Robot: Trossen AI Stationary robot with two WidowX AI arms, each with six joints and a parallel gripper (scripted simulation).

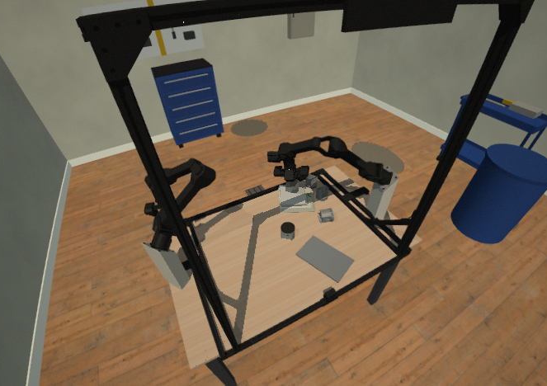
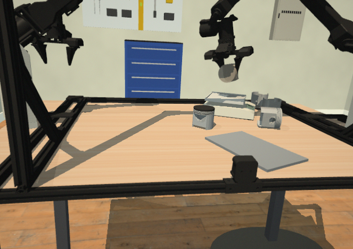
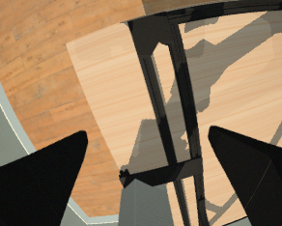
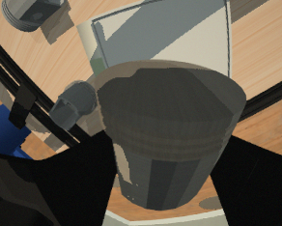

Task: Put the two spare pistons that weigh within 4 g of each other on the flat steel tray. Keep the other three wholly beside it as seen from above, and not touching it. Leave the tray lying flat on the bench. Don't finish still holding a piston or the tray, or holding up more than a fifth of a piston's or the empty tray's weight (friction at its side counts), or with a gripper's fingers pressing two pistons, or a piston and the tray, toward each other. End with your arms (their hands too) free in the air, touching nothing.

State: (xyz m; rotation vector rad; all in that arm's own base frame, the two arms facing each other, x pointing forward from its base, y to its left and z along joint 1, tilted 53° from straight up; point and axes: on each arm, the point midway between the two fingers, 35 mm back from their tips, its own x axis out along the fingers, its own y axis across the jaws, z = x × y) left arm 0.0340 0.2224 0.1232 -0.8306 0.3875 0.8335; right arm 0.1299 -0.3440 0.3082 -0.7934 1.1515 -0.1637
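My right gripper is now 420 mm past the flat grey steel tray, 190 mm above it and 20 mm to the right of it. From my right hand the other things lie so: white weighing scale (150 mm below, 10 mm to the right, 10 mm behind); then tan piston (30 mm below, 10 mm behind); then dark-topped piston (220 mm behind, 150 mm below, 130 mm to the left).
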